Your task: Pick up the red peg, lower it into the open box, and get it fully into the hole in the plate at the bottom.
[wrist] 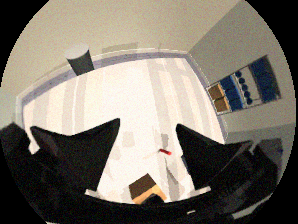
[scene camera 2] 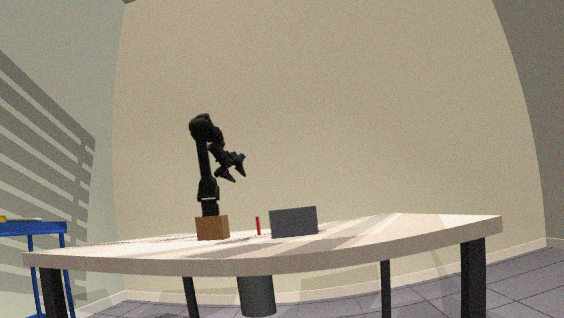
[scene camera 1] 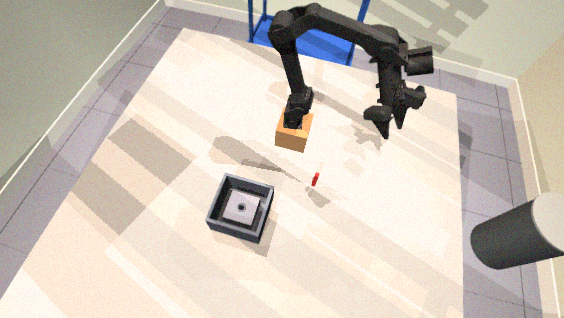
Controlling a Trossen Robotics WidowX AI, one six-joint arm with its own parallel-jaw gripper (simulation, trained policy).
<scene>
The pictures show: my gripper, a grey box and a plate.
My gripper also shows in the wrist view.
</scene>
